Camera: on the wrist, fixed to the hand. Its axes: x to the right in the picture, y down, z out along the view.
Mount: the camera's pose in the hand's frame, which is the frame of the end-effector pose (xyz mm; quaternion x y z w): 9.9 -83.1 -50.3 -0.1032 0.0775 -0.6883 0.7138
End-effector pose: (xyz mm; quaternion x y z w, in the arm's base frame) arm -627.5 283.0 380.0 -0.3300 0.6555 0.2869 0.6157
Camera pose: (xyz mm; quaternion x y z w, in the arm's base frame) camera -593.5 191.5 376.5 -0.7725 0.2589 -0.1769 0.5521
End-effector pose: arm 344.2 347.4 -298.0 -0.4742 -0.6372 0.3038 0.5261
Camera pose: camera 368.8 320.5 -207.4 0.0223 -0.7718 -0.2478 0.5851
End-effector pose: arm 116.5 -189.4 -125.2 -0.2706 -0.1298 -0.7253 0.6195
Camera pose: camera 23.5 -207.4 -148.7 0.1115 0.1561 0.9786 0.0749
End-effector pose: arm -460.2 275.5 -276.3 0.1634 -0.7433 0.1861 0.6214
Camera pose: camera -379.1 226.6 -252.5 0.5497 -0.3892 -0.3589 0.6462
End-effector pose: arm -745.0 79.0 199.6 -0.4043 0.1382 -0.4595 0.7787
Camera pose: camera -819.4 24.7 232.1 -0.4285 -0.0719 -0.8810 0.1871
